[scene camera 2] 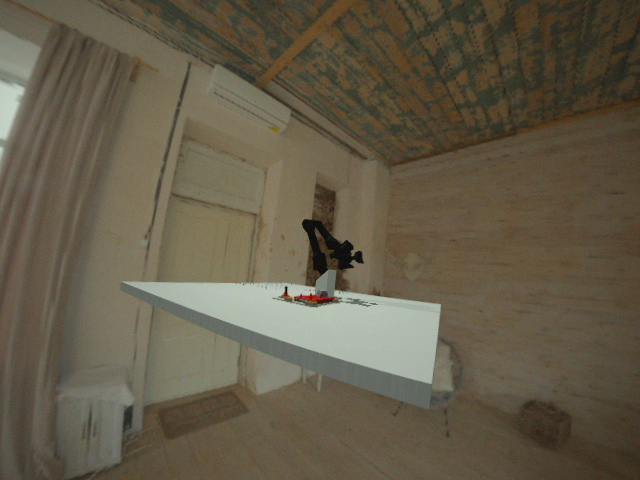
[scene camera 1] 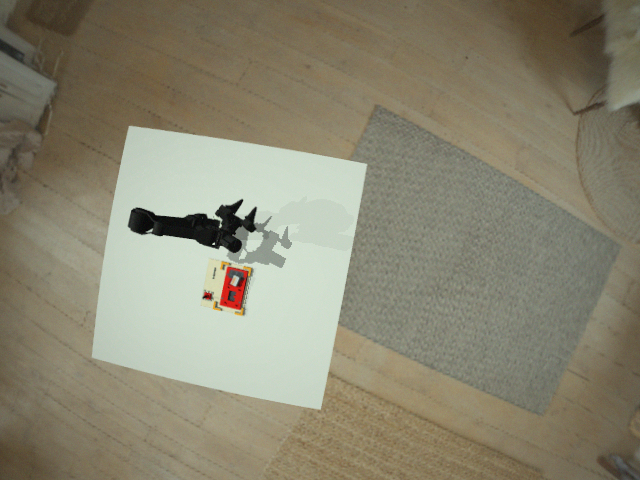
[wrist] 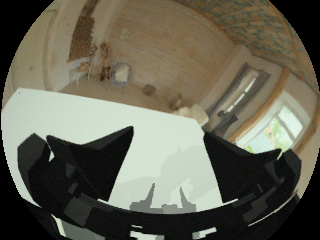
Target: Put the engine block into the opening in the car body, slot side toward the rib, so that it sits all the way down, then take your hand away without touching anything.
Scene:
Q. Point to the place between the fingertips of the gripper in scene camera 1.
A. At 249, 203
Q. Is the gripper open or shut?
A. Open.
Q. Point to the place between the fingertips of the gripper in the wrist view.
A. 169, 132

